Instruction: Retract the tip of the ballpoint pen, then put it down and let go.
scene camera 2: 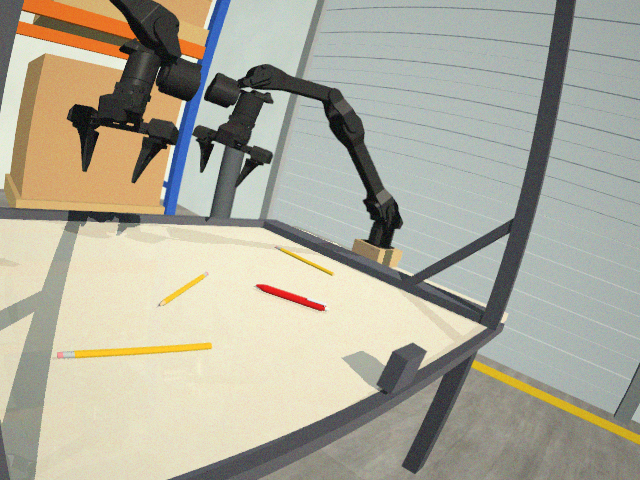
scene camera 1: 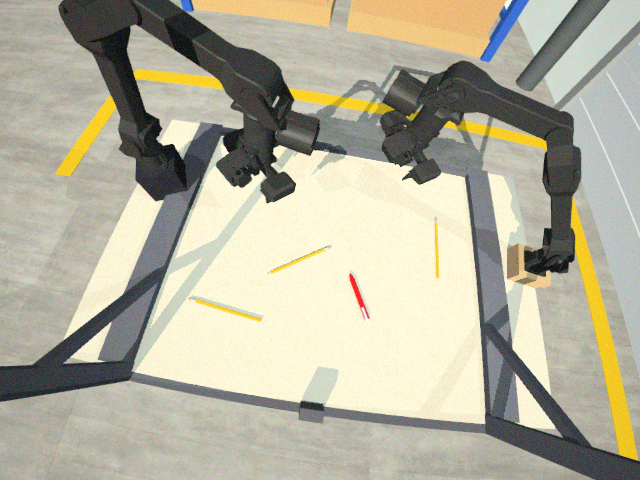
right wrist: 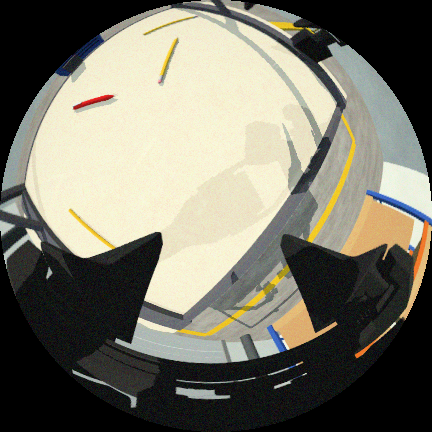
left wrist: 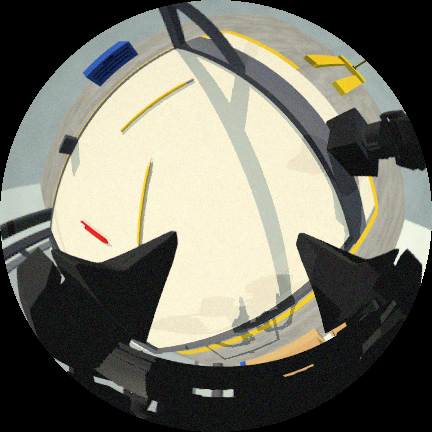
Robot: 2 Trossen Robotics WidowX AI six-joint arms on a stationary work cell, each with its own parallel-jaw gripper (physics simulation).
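Observation:
The red ballpoint pen lies flat on the cream table top, right of the middle in scene camera 1. Its pointed end faces the arms' side, and its white clip and button end faces the near edge. The point is too small to tell whether the tip is out. My left gripper is open and empty, high above the table's far edge, away from the pen. My right gripper is also open and empty, raised near the far edge, apart from the pen.
Three yellow pencils lie around the pen: one left of it, one to the right, one at the lower left. Dark rails edge the table; a dark block stands at the near rail.

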